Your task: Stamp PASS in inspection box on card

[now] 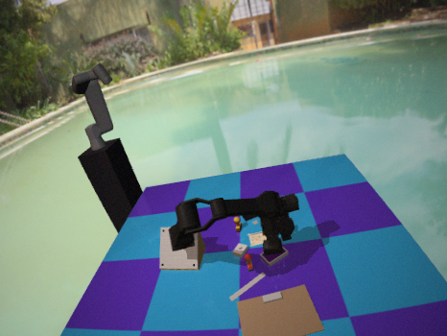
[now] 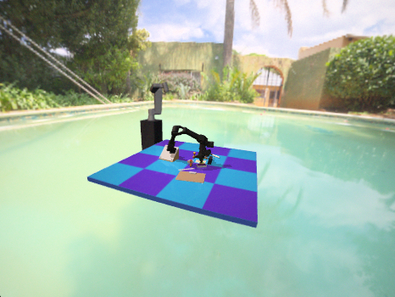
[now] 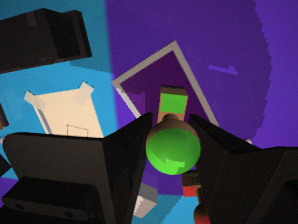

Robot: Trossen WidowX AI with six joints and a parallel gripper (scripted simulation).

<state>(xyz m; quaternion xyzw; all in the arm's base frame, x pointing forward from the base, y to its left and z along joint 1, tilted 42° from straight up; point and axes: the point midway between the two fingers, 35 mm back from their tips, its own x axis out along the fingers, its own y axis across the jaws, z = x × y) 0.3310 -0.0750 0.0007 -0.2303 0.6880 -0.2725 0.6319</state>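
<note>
Right now the green-knobbed stamp is right at my gripper tip. From my gripper tip the other things lie so: red-knobbed stamp (10 cm behind, 4 cm to the right, 2 cm below); then cream card (11 cm to the left, 4 cm below, 4 cm behind); then ink pad (4 cm below).
</note>
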